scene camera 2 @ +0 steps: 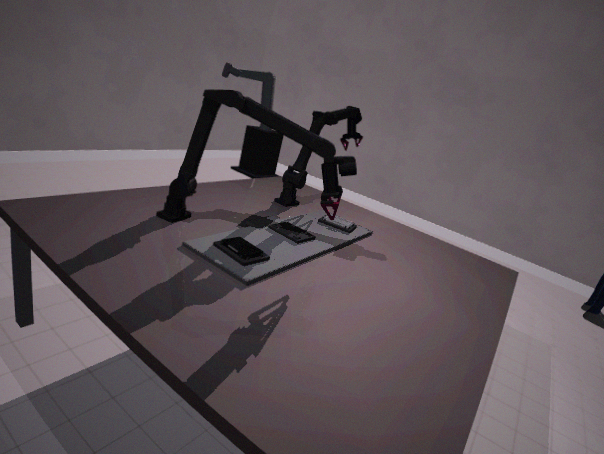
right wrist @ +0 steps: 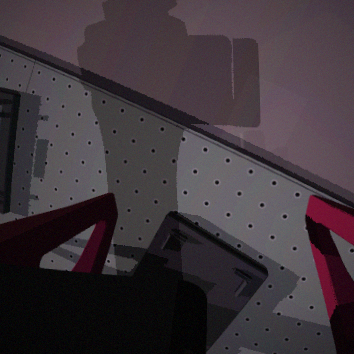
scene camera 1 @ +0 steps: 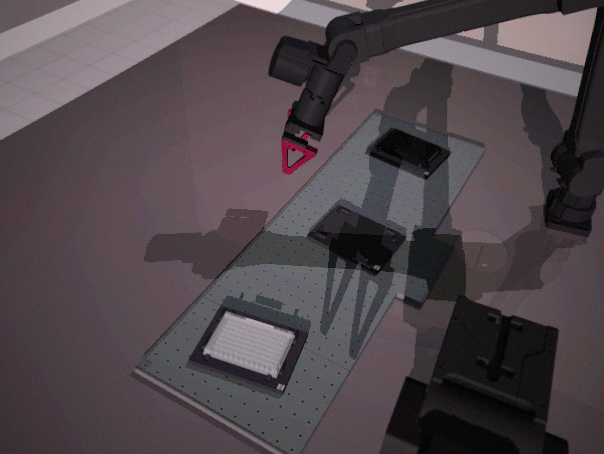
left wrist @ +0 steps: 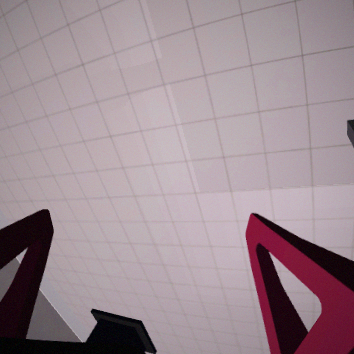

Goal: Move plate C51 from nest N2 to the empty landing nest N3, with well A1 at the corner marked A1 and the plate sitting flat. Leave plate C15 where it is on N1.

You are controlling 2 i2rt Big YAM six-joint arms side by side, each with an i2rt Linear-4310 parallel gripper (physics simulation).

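Observation:
A white well plate (scene camera 1: 250,345) (scene camera 2: 337,223) lies in a dark nest (scene camera 1: 235,371) at one end of the pegboard. A black plate (scene camera 1: 410,145) (scene camera 2: 240,247) lies in the nest at the other end. The middle nest (scene camera 1: 345,220) (scene camera 2: 292,232) (right wrist: 220,280) is empty. Plate names, nest names and the A1 marking are too small to read. My right gripper (scene camera 1: 289,167) (scene camera 2: 331,214) (right wrist: 208,205) is open and empty, raised above the board area near the middle nest. My left gripper (scene camera 2: 352,145) (left wrist: 150,222) is open and empty, high up away from the plates.
The perforated board (scene camera 1: 280,295) (scene camera 2: 285,254) (right wrist: 206,167) lies on the brown table (scene camera 1: 125,190) (scene camera 2: 400,320). An edge of the white plate's nest (right wrist: 14,150) shows at the left of the right wrist view. A dark stand (scene camera 2: 260,150) is behind the arms. Arm shadows cross the board.

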